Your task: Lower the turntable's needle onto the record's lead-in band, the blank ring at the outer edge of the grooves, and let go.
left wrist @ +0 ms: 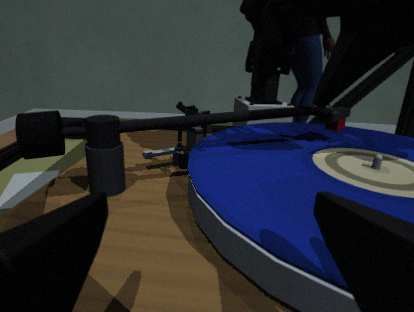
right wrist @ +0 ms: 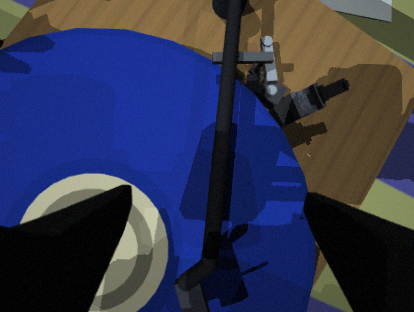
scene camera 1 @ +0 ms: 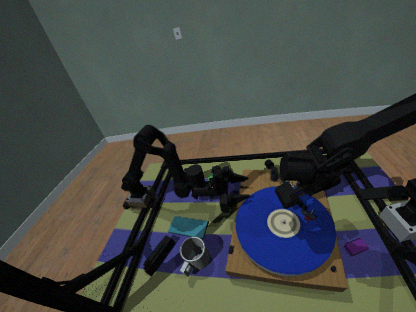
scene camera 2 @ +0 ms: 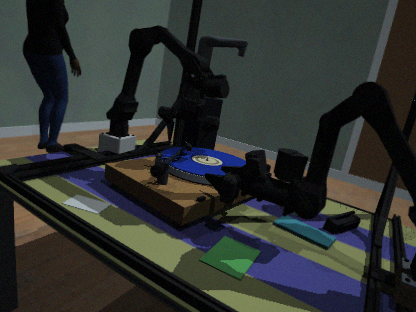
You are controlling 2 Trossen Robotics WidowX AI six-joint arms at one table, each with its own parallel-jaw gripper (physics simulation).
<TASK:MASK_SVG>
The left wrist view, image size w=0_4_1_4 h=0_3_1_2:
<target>my left gripper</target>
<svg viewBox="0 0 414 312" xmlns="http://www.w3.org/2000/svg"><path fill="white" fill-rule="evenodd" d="M318 192L314 205L315 219L324 242L360 311L414 312L414 224L333 193ZM105 192L93 192L0 233L0 312L73 311L99 249L109 211Z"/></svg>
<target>my right gripper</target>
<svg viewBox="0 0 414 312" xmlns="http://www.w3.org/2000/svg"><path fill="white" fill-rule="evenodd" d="M239 9L245 15L246 20L251 23L255 32L251 87L258 91L269 81L299 40L294 35L301 30L305 18L340 17L340 33L313 98L313 104L319 108L326 107L360 77L399 48L410 47L414 44L414 0L243 0Z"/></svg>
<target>blue record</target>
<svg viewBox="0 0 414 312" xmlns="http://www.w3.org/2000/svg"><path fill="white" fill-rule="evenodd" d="M195 144L187 159L187 172L190 182L202 201L222 221L272 256L352 294L324 242L314 216L316 194L318 192L330 192L414 224L414 138L349 126L345 126L344 129L339 131L325 129L325 124L273 122L224 129L206 136ZM377 154L383 157L379 170L372 168L374 157Z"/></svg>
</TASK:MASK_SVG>
